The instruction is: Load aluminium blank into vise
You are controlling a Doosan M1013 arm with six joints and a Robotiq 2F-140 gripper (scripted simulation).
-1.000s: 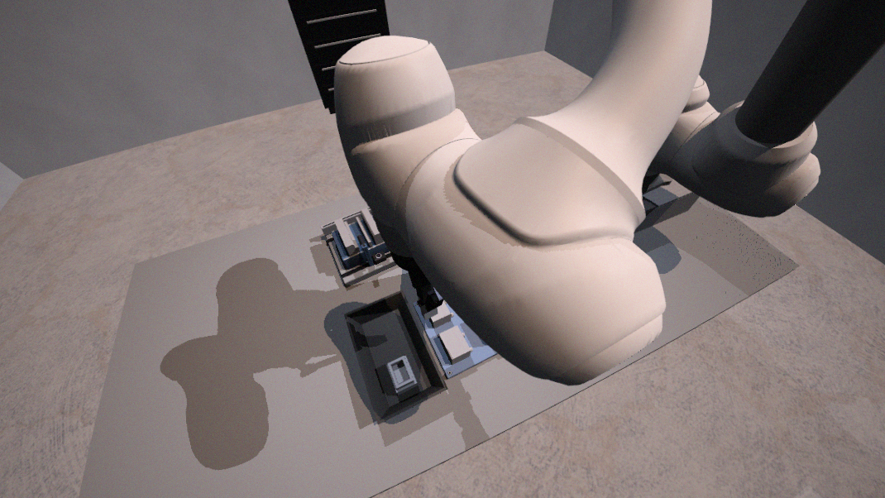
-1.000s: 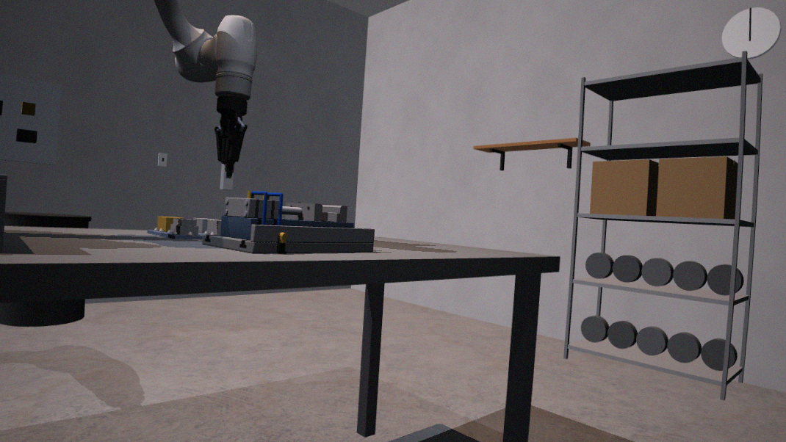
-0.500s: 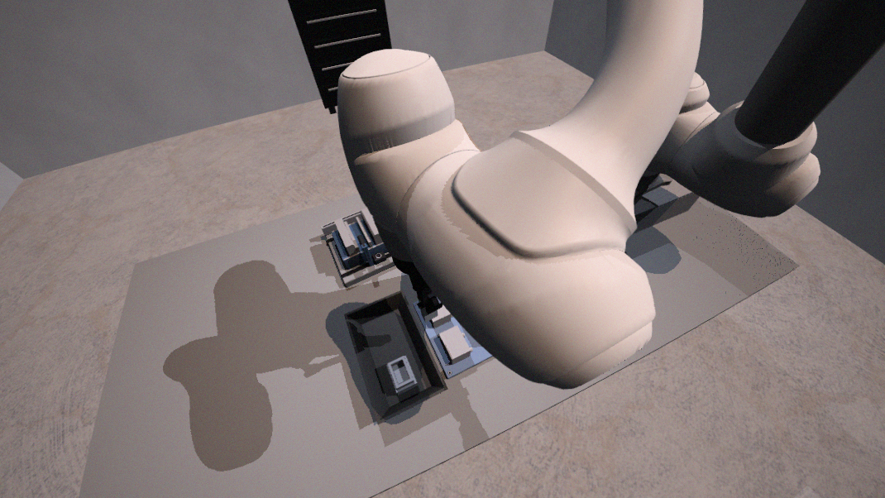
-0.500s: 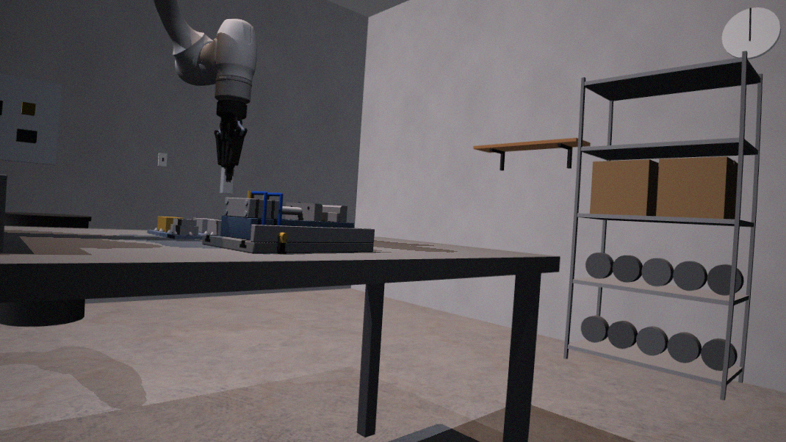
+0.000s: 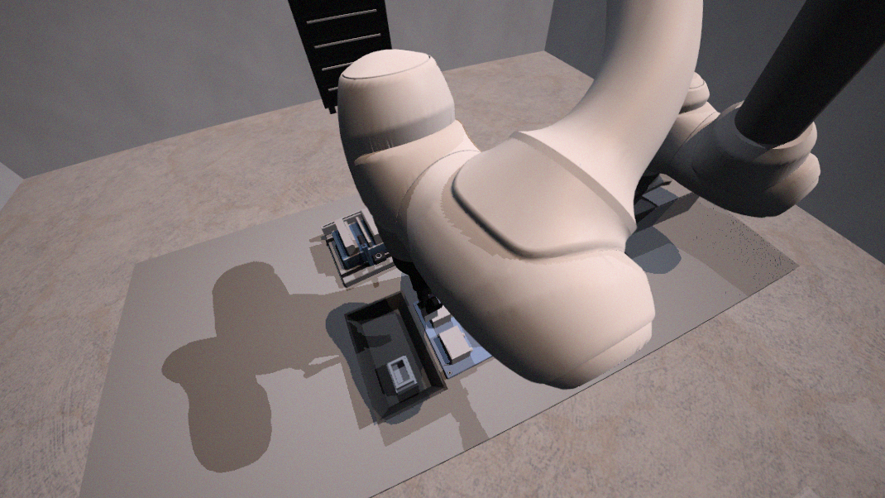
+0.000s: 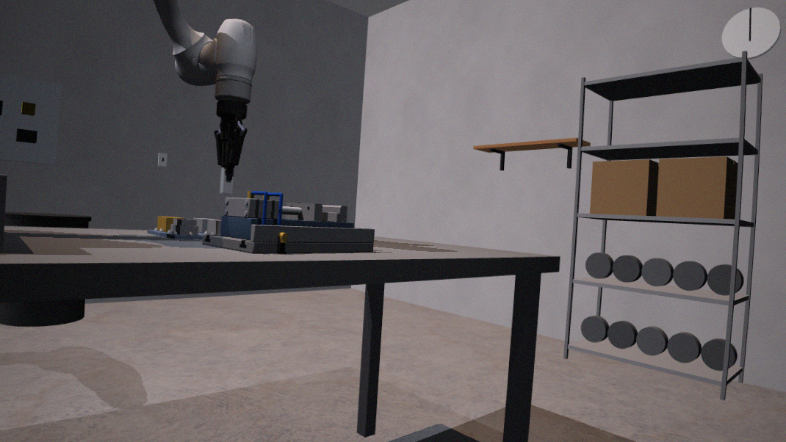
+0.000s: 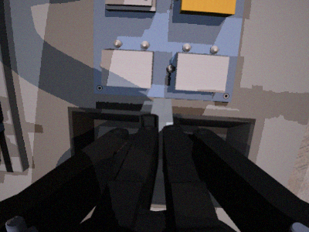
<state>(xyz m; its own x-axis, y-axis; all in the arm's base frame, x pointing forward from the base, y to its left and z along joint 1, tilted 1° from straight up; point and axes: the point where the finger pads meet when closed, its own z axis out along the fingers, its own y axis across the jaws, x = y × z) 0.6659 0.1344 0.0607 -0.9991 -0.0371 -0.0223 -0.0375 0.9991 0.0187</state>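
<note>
The work stop is 260 mm to the right of my hand, 60 mm below it and 60 mm ahead of it. Round my hand: infeed plate (140 mm below, 70 mm behind); then piston rod (310 mm to the right, 70 mm below, 30 mm behind); then brass blank (120 mm below, 120 mm behind, 50 mm to the left).
</note>
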